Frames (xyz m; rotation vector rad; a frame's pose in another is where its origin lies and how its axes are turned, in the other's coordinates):
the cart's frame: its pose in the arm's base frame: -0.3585 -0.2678 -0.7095 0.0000 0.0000 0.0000
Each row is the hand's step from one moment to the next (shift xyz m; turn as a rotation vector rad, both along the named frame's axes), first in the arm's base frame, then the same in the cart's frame.
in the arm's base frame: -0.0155 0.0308 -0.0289 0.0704 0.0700 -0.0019
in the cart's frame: -0.0155 0.0308 -0.0289 0.0704 0.0700 -0.0019
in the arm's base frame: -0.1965 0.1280 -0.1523 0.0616 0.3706 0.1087
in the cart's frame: -0.1965 0.1280 -0.1523 0.0616 0.3706 0.1087
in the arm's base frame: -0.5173 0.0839 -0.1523 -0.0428 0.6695 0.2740
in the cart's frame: -0.5173 0.0839 -0.1523 -0.0428 0.6695 0.2740
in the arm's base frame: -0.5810 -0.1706 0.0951 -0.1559 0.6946 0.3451
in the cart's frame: -0.5810 -0.1706 0.0951 -0.1559 0.6946 0.3451
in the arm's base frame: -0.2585 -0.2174 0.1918 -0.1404 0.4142 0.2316
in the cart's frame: -0.2585 -0.2174 0.1918 -0.1404 0.4142 0.2316
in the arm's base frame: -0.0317 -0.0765 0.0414 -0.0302 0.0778 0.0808
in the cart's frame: -0.0317 -0.0765 0.0414 -0.0302 0.0778 0.0808
